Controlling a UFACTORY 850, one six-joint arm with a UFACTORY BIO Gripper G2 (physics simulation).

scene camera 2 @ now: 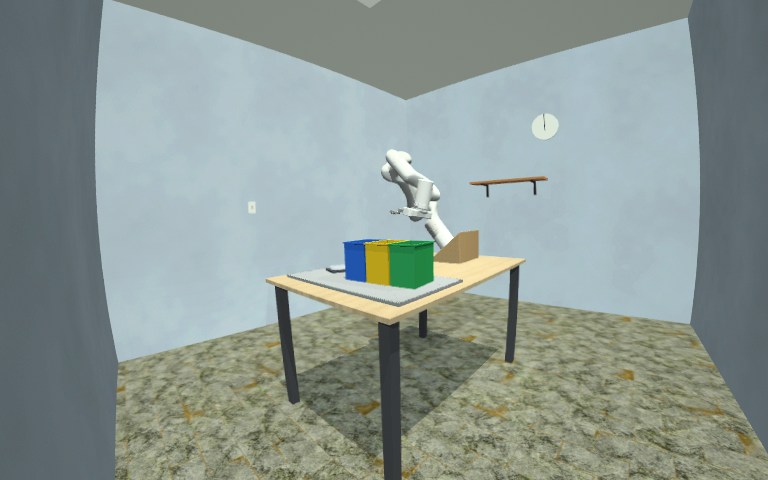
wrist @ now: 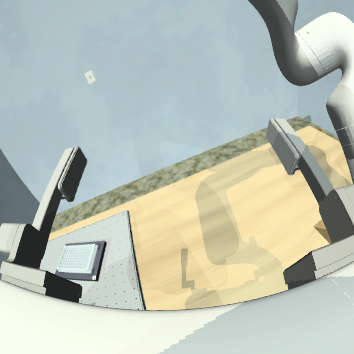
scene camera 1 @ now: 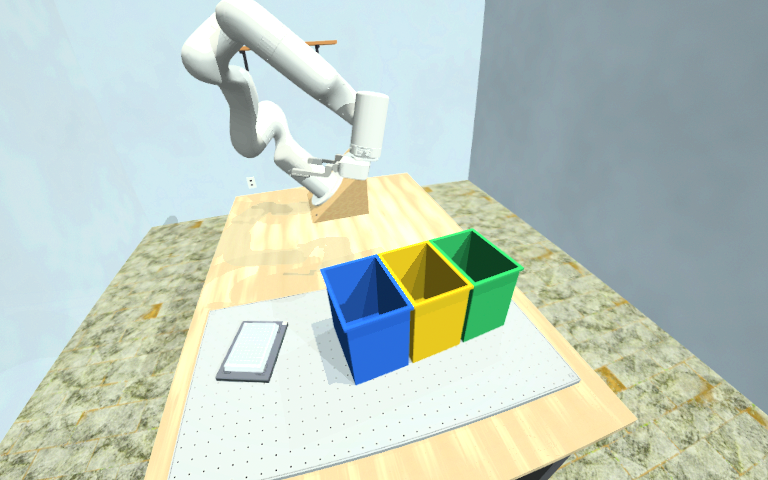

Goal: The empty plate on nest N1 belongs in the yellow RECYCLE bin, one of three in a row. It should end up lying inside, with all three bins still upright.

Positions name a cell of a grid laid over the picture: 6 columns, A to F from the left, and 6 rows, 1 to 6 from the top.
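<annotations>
Yellow bin: out of frame in the wrist view; visible in scene camera 1 (D4), scene camera 2 (C4). Green bin: out of frame in the wrist view; visible in scene camera 1 (D4), scene camera 2 (D4). Blue bin: visible in scene camera 1 (C4), scene camera 2 (C4).
</annotations>
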